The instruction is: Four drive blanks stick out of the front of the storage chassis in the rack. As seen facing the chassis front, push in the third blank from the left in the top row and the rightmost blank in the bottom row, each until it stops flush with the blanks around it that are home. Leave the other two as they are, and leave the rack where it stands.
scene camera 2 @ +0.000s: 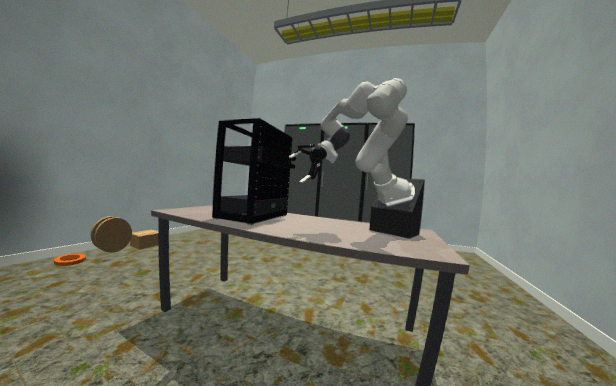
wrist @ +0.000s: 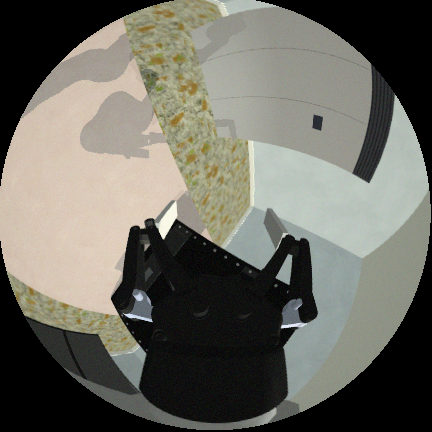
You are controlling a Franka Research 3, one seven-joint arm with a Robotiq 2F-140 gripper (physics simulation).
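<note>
The black rack (scene camera 2: 254,175) (wrist: 207,257) stands upright on the table, with its front turned towards the arm. A dark chassis body (scene camera 2: 237,154) shows through the rack's open side in the scene view. Small dark pieces (scene camera 2: 292,165) stick out at the far edge of the rack front; I cannot tell which blanks they are. The rows of blanks cannot be made out in either view. My gripper (scene camera 2: 299,167) (wrist: 221,211) is open and empty, its light fingertips spread wide. It is in front of the rack at upper-middle height, the upper fingertip close to the protruding pieces; contact cannot be told.
The table (scene camera 2: 320,227) (wrist: 60,200) carries the rack at one end and the arm's black base block (scene camera 2: 395,220) at the other. Dark cabinets (scene camera 2: 342,175) (wrist: 82,355) stand behind. A brown round object (scene camera 2: 112,234), a box (scene camera 2: 144,239) and an orange ring (scene camera 2: 58,259) are beyond the table's left end.
</note>
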